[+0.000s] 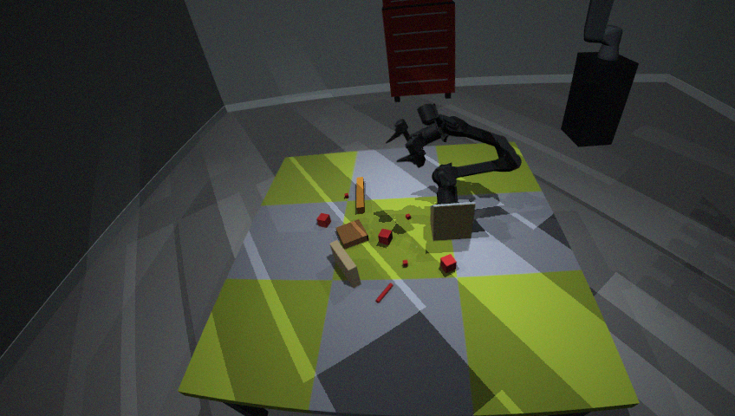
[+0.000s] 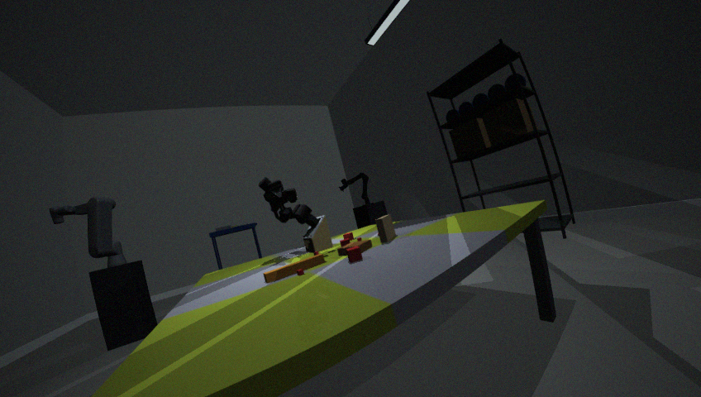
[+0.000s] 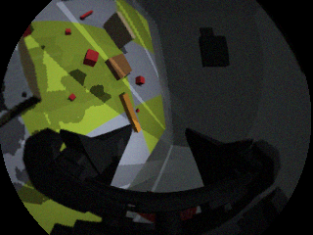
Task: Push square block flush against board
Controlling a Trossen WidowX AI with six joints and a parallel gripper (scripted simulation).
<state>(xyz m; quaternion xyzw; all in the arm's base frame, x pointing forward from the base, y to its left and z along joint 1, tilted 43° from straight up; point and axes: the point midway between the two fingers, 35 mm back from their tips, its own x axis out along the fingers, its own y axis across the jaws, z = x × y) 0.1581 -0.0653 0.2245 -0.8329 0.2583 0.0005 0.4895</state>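
Right now my gripper tip is 360 mm to the right of the tan board, 200 mm above it and 190 mm short of it. Round my gripper tip: red stick 460 mm to the left, 250 mm below, 60 mm ahead; then long orange bar 240 mm below, 160 mm ahead, 60 mm to the right; then brown square block 240 mm below, 180 mm to the left, 180 mm ahead.
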